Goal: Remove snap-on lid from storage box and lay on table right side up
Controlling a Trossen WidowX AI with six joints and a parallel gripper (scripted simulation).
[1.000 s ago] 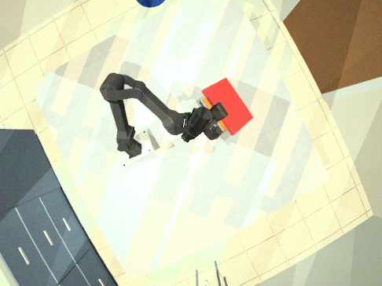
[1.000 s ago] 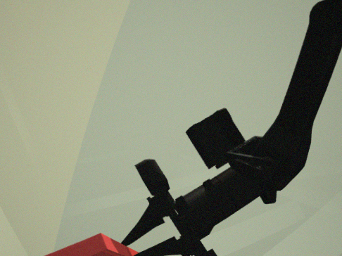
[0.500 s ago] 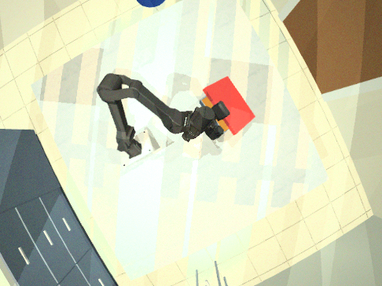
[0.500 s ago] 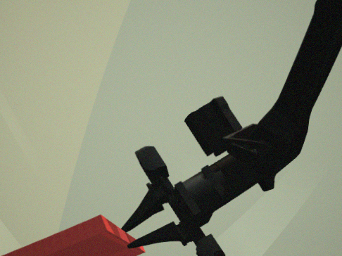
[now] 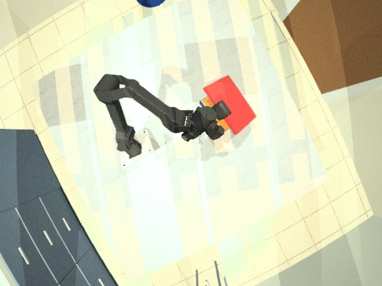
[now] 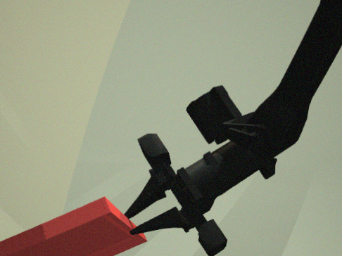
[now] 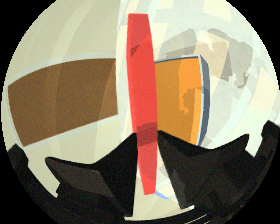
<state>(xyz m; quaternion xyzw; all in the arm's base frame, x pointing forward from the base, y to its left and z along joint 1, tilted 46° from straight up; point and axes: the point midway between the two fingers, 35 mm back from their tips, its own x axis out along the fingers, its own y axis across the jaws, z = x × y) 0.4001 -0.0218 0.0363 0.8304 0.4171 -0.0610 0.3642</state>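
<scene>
My gripper tip is 7 cm short of the red lid, 4 cm above it and 1 cm to the right of it. From my gripper tip the other things lie so: grey-blue box 17 cm below, 4 cm ahead, 1 cm to the left.
</scene>
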